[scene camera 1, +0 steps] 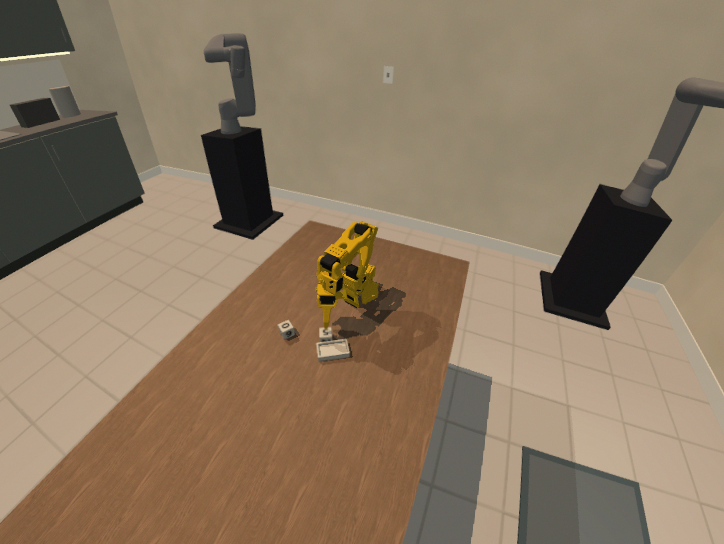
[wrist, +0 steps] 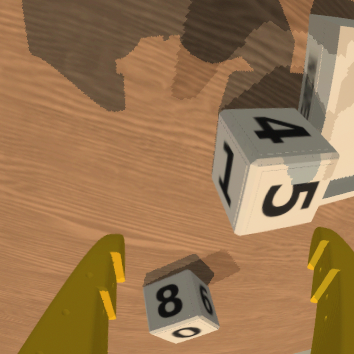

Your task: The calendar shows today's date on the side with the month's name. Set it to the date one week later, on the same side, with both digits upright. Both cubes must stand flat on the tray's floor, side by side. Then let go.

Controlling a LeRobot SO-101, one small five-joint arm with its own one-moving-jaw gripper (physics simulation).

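A white cube (scene camera 1: pixel 325 335) (wrist: pixel 282 170) stands on the table behind the tray, near its left end, with 5 on top and 4 and 1 on two sides. I cannot tell if it touches the tray. The other cube (scene camera 1: pixel 286 329) (wrist: pixel 181 307) lies on the table to the left in the scene view, with 0 on top; the wrist view shows its 8 and a 6 or 9. The tray (scene camera 1: pixel 333 357) (wrist: pixel 320 32) holds no cube in the scene view; dark lettering on its wall is unreadable. My gripper (scene camera 1: pixel 326 326) (wrist: pixel 218 236) is open and empty, tips just above the 5 cube in the scene view.
The yellow arm stands behind the cubes on the brown wooden table (scene camera 1: pixel 234 432). Two grey arms on black pedestals (scene camera 1: pixel 239 181) (scene camera 1: pixel 605 257) stand beyond the table, at the back left and at the right. A dark cabinet (scene camera 1: pixel 64 181) is at the far left.
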